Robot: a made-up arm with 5 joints.
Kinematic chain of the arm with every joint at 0, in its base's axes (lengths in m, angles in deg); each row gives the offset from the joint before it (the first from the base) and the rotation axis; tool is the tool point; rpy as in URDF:
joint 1: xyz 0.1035 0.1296 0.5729 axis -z
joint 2: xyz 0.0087 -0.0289 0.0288 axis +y
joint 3: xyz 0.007 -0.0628 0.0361 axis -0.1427 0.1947 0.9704
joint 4: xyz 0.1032 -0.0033 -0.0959 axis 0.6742 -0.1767 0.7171
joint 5: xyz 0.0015 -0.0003 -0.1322 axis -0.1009 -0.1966 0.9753
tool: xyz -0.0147 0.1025 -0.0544 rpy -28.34 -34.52 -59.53
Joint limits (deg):
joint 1: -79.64..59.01
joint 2: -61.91..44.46
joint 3: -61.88..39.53
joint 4: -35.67..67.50
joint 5: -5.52..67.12
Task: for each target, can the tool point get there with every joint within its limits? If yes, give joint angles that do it. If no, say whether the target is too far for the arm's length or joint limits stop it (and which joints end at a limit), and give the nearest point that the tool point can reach.
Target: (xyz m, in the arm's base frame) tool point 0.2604 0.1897 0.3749
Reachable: yes | joints -42.64 -17.63 -23.81 -13.93 50.69
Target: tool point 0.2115 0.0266 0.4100
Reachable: yes | joints 40.38 -44.59 18.75 51.36 58.14
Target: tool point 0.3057 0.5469 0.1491
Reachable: no: too far | nearest point 0.2529 0.3208 0.3886 | short by 0.334 m
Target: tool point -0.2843 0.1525 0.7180
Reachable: no: joint limits stop it (at a limit: joint 2, joint 3, joint 4) | nearest point -0.0858 0.1408 0.5630 | short by 0.252 m
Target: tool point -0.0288 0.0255 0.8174
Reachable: no: joint limits stop it (at a limit: joint 2, joint 3, joint 4, joint 5) | nearest point -0.0310 0.0238 0.5806 | short by 0.237 m
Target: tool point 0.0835 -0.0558 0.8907
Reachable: no: joint limits stop it (at a limit: joint 1, joint 2, joint 3, joint 5) | nearest point 0.1843 -0.0768 0.7325 | short by 0.189 m
